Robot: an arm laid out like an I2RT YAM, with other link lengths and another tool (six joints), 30 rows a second.
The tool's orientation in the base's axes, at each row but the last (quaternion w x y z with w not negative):
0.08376, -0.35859, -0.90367, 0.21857
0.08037, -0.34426, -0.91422, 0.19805
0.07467, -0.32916, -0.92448, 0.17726
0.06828, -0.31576, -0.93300, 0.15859
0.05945, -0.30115, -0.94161, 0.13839
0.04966, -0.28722, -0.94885, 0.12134
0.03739, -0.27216, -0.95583, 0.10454
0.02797, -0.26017, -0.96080, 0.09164
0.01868, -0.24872, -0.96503, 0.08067
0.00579, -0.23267, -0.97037, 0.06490
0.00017, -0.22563, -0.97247, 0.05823
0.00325, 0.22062, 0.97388, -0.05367
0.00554, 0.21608, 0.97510, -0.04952
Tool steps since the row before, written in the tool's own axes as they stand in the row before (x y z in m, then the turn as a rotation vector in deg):
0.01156, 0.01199, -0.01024, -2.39, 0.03, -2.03
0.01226, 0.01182, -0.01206, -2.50, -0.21, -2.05
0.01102, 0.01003, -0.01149, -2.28, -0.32, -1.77
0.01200, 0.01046, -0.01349, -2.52, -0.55, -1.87
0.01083, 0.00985, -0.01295, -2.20, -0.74, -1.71
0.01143, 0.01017, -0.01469, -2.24, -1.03, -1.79
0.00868, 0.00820, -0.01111, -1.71, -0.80, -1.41
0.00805, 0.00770, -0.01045, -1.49, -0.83, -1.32
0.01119, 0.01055, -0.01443, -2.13, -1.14, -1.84
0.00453, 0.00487, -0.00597, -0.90, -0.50, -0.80
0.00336, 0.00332, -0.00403, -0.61, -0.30, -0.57
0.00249, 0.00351, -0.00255, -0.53, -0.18, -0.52
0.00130, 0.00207, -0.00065, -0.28, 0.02, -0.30
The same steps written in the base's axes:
0.00206, 0.01911, 0.00360, 2.39, -0.94, 1.81
0.00129, 0.01990, 0.00615, 2.33, -1.17, 1.92
0.00026, 0.01743, 0.00709, 2.03, -1.19, 1.71
-0.00049, 0.01859, 0.00947, 2.11, -1.48, 1.88
-0.00084, 0.01692, 0.00975, 1.71, -1.48, 1.79
-0.00166, 0.01752, 0.01183, 1.60, -1.72, 1.94
-0.00174, 0.01338, 0.00916, 1.22, -1.31, 1.53
-0.00208, 0.01228, 0.00884, 1.01, -1.24, 1.44
-0.00367, 0.01663, 0.01245, 1.46, -1.74, 2.01
-0.00160, 0.00709, 0.00521, 0.61, -0.75, 0.87
-0.00145, 0.00489, 0.00354, 0.43, -0.47, 0.62
-0.00069, 0.00449, 0.00210, 0.41, -0.33, 0.55
-0.00030, 0.00248, 0.00041, 0.27, -0.07, 0.31

